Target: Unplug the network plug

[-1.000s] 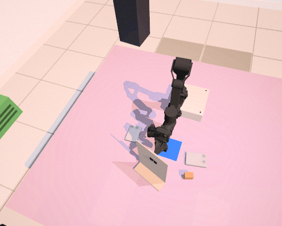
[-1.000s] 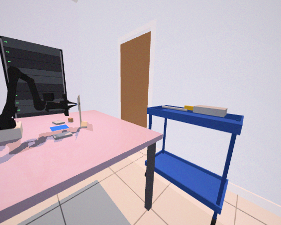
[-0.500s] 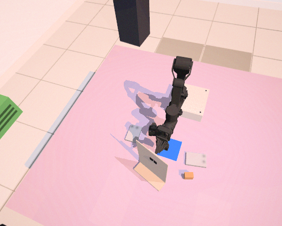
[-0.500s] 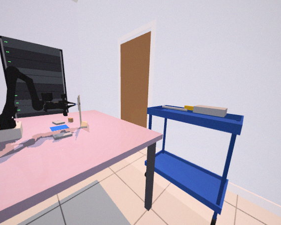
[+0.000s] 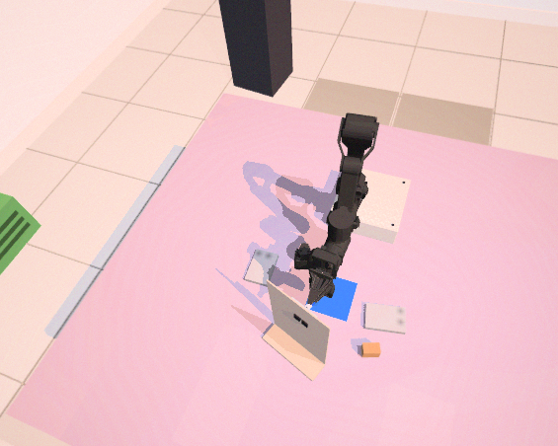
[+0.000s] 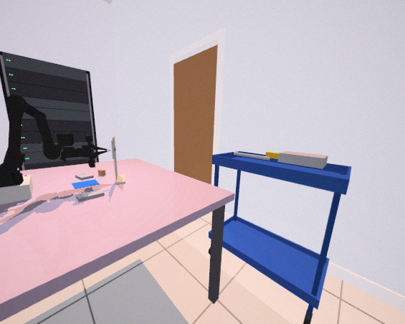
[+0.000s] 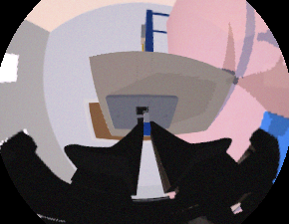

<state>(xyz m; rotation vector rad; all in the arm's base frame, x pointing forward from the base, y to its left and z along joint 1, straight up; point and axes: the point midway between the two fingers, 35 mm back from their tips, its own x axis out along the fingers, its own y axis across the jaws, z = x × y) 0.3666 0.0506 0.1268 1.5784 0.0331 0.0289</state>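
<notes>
Now: gripper tip 20 cm above the blue marked square, 13 cm past it and 1 cm to the right of it. Also, from my gripper tip: upright panel: 7 cm below, 5 cm ahead, 1 cm to the right; then network plug: right at my gripper tip; then small orange block: 18 cm below, 16 cm to the left, 3 cm behind.
</notes>
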